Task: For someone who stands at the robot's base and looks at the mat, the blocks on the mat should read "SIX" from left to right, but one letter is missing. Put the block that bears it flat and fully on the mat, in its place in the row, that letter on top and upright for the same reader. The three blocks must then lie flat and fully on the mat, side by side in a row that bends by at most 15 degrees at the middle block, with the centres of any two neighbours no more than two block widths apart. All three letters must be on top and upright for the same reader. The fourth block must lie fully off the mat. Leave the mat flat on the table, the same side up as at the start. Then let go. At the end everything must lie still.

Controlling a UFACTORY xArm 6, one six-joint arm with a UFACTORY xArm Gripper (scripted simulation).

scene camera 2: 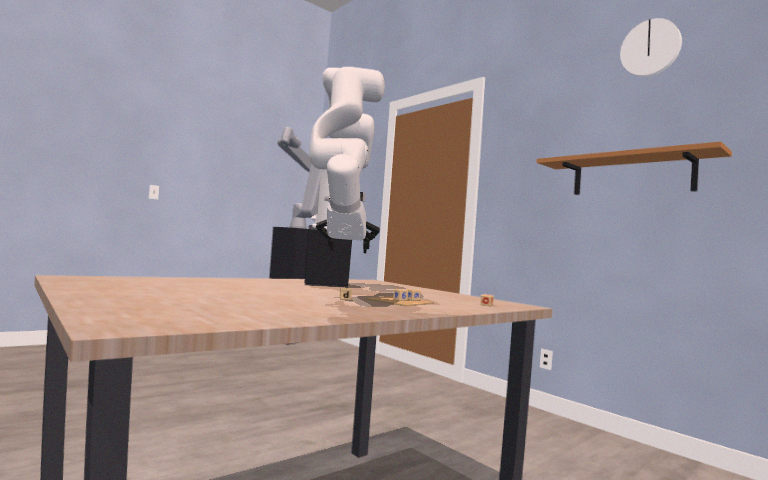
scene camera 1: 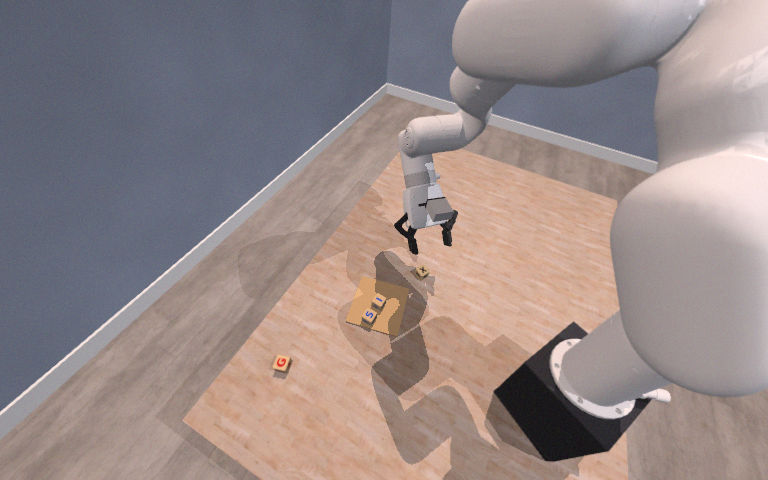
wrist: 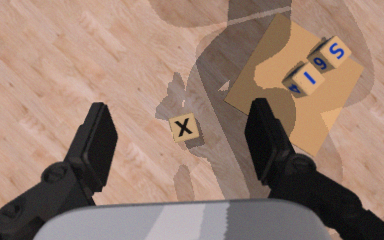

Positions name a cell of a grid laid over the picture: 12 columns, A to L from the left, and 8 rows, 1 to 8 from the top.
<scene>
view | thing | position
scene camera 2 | my gripper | F5
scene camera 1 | my gripper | G5
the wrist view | my gripper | F4
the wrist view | s block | K2
</scene>
